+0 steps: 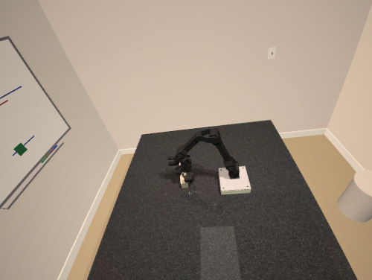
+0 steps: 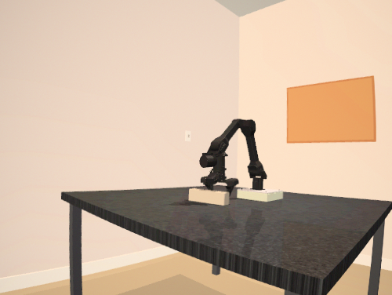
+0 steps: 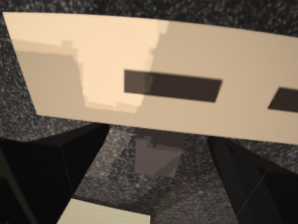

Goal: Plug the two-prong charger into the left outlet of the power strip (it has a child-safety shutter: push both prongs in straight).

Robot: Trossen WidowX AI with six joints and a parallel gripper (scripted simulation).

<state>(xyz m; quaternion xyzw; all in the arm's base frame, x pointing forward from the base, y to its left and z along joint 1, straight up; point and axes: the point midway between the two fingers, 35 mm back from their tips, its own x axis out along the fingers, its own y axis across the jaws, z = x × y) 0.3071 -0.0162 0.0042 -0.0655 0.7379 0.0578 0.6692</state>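
Now: gripper tip 20 mm short of the grey charger and 10 mm below it.
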